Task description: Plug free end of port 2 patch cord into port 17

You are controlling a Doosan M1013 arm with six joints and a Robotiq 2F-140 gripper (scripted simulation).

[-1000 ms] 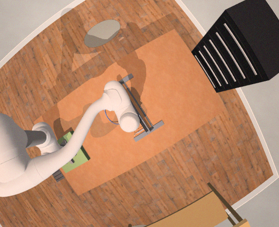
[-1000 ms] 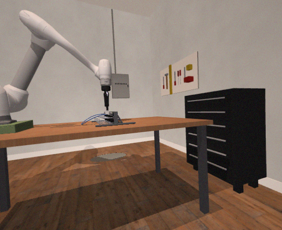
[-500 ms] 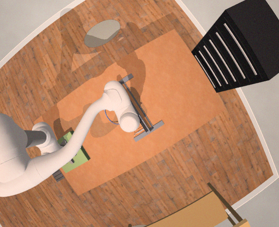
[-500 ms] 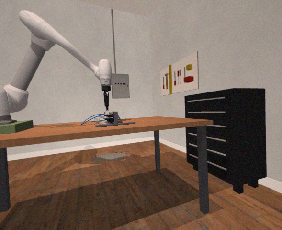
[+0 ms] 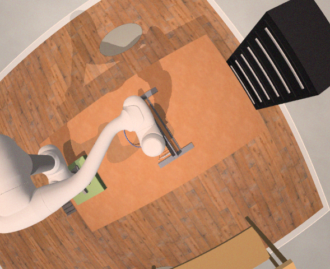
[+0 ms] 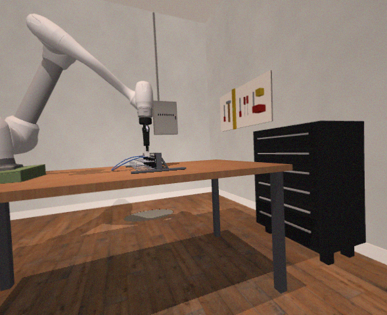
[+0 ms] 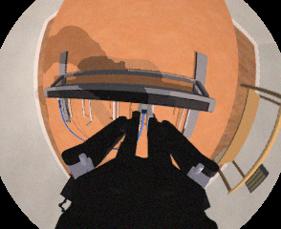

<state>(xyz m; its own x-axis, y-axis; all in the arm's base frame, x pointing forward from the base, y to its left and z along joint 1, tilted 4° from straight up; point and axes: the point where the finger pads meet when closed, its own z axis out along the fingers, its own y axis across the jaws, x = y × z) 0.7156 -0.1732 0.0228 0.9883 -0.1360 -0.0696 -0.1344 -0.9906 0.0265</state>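
My gripper is now 30 mm above the pale plug and 10 mm short of it.
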